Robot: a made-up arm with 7 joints.
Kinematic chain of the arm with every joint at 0, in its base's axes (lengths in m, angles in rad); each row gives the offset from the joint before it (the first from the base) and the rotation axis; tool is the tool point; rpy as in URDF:
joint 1: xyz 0 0 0.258 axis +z
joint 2: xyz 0 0 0 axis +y
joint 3: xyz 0 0 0.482 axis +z
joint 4: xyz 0.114 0 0 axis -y
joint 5: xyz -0.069 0 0.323 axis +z
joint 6: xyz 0 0 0 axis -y
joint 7: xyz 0.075 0 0 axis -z
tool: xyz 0 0 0 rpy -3.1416 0 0
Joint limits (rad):
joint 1: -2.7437..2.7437
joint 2: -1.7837..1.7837
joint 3: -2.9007..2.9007
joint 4: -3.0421..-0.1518
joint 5: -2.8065..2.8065
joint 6: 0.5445..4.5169
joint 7: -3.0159..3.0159
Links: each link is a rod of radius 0.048 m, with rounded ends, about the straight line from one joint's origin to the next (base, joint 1, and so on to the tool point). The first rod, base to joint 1, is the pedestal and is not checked.
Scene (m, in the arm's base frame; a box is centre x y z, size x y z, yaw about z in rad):
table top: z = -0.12
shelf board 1: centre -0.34 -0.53 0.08 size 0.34 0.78 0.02 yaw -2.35
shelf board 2: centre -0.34 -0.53 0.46 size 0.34 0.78 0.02 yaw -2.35
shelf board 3: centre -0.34 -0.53 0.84 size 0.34 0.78 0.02 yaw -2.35
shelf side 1: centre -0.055 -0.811 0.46 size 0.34 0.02 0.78 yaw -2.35
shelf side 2: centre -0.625 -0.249 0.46 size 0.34 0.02 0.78 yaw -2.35
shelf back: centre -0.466 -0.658 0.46 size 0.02 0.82 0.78 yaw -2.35
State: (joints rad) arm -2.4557 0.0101 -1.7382 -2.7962 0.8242 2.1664 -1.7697
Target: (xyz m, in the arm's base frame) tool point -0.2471 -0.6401 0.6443
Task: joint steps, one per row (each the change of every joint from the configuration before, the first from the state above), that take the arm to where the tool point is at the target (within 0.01 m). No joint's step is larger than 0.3 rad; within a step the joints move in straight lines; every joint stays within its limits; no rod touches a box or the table.
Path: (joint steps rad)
1: 0.2720 0.1267 -0.0472 0.0571 0.0067 0.0268 0.0000
2: 0.2719 0.1267 -0.0472 0.0572 0.0067 0.0269 0.0000
3: 0.2720 0.1267 -0.0472 0.0571 0.0067 0.0268 0.0000
4: 0.2719 0.1267 -0.0472 0.0571 0.0067 0.0269 0.0000
5: 0.2720 0.1267 -0.0472 0.0572 0.0067 0.0268 0.0000
6: 0.2719 0.1268 -0.0472 0.0571 0.0068 0.0269 0.0000
7: 0.2720 0.1267 -0.0472 0.0572 0.0067 0.0268 0.0000
8: 0.2720 0.1267 -0.0473 0.0571 0.0067 0.0269 0.0000
9: -0.2517 -0.1157 0.2877 0.2133 -0.0538 -0.0498 0.0000
10: -0.2517 -0.1158 0.2877 0.2133 -0.0537 -0.0497 0.0000
11: -0.2517 -0.1157 0.2877 0.2133 -0.0538 -0.0497 0.0000
12: -0.2517 -0.1157 0.2877 0.2133 -0.0537 -0.0498 0.0000

